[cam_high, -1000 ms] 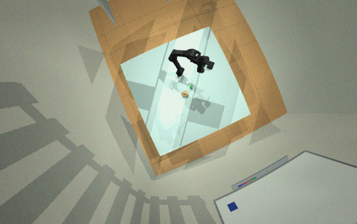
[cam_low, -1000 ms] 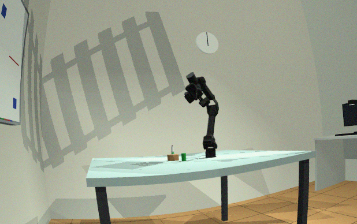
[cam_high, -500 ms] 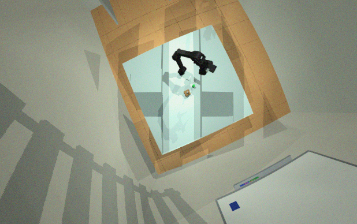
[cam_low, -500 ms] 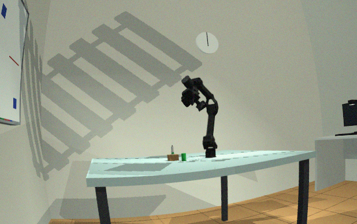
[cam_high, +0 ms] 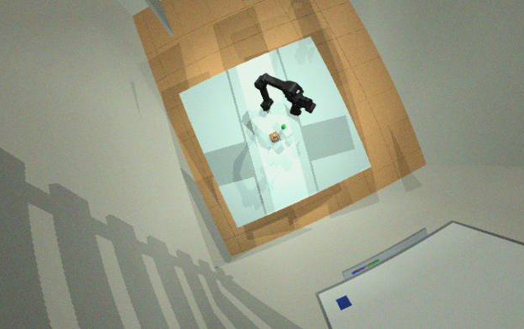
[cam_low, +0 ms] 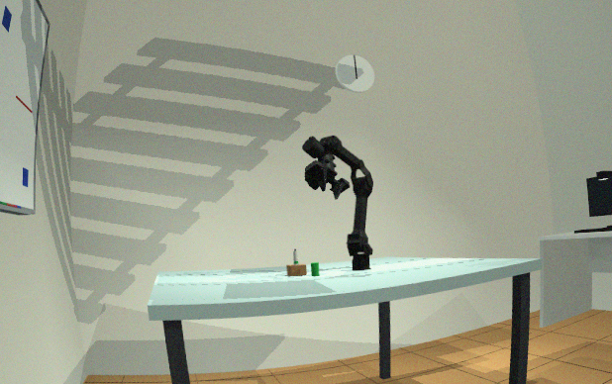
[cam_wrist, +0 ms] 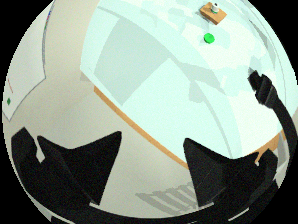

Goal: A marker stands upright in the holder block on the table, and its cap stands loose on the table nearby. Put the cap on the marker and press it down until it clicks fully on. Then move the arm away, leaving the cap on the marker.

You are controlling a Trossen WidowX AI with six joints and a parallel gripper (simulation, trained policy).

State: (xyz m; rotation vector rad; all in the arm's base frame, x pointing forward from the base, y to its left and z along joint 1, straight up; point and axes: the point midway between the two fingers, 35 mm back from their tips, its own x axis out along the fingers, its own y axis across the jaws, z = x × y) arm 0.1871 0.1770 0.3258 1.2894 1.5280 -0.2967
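The green cap lies 30 mm ahead of my gripper tip, 140 mm to the right of it and 270 mm below it. Round my gripper tip: brown holder block 70 mm ahead, 240 mm to the right, 280 mm below.
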